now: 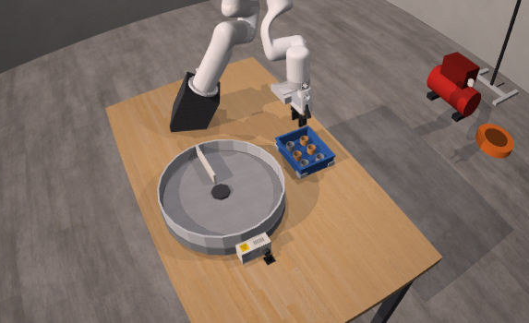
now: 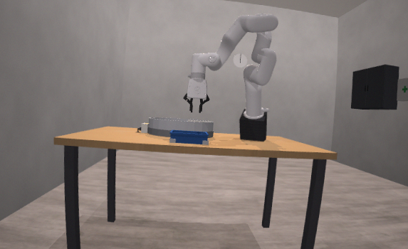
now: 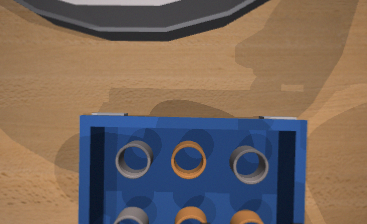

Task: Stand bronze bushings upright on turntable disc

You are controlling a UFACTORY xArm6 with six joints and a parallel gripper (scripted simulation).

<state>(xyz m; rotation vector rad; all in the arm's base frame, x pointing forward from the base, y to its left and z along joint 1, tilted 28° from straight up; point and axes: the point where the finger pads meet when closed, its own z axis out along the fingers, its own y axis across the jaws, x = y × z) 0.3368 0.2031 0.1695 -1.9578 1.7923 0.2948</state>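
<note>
Now: hand 15 cm above the blue crate, 2 cm to the right of it and 2 cm short of it. Also, from my hand: grey turntable disc: 34 cm to the right, 12 cm below, 12 cm ahead.
</note>
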